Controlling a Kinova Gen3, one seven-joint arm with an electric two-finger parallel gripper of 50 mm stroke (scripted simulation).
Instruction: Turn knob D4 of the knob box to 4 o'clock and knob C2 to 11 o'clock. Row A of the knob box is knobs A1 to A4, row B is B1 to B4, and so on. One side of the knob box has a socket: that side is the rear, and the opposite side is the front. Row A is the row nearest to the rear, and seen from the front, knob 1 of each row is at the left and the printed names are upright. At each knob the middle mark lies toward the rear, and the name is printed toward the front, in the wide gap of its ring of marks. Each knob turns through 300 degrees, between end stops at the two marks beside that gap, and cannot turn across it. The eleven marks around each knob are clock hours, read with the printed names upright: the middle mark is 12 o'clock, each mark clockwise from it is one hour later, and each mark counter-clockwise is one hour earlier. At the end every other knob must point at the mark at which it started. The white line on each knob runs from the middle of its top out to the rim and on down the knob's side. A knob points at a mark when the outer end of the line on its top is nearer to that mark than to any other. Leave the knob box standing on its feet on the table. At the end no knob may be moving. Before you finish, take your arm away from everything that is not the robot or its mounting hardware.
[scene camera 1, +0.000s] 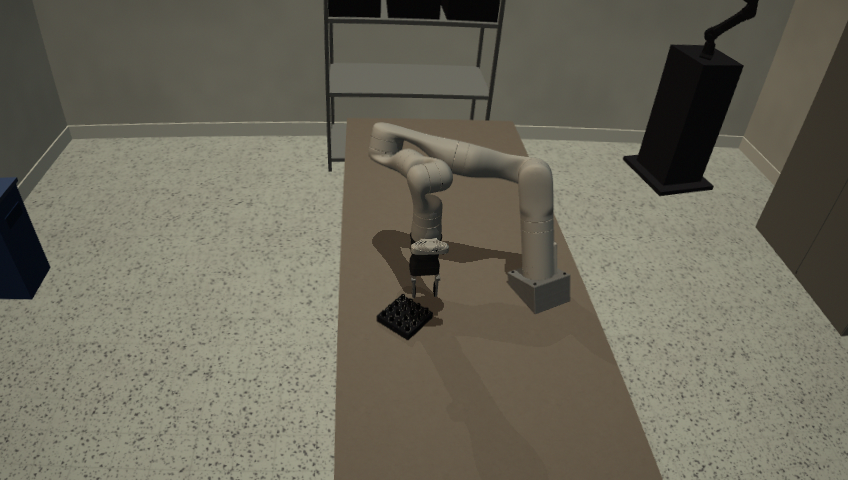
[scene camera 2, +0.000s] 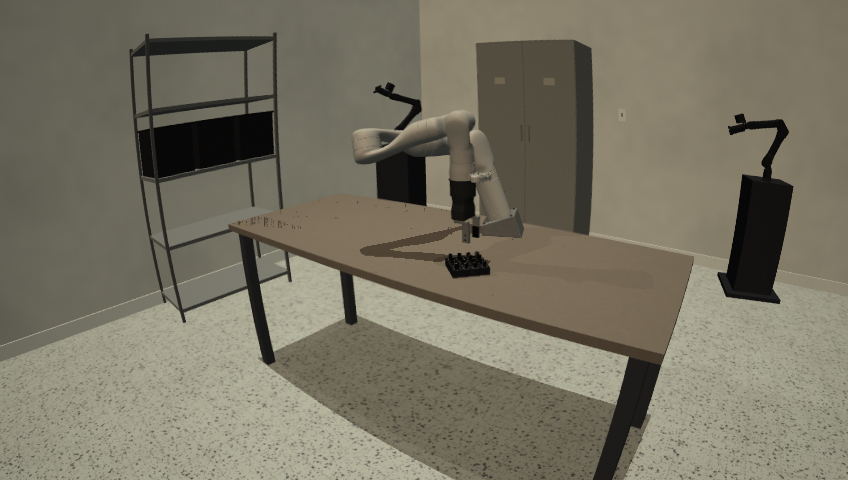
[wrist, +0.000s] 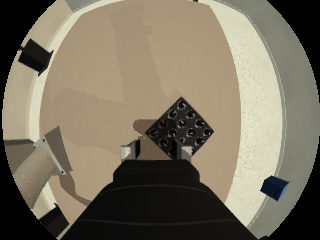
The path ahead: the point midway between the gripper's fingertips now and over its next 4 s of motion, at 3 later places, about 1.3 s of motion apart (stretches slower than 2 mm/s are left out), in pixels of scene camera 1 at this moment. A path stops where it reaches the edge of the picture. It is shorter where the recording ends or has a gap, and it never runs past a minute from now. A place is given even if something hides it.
My gripper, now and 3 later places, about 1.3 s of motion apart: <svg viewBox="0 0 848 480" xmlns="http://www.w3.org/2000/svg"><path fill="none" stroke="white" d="M424 294L413 297L412 307L412 310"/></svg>
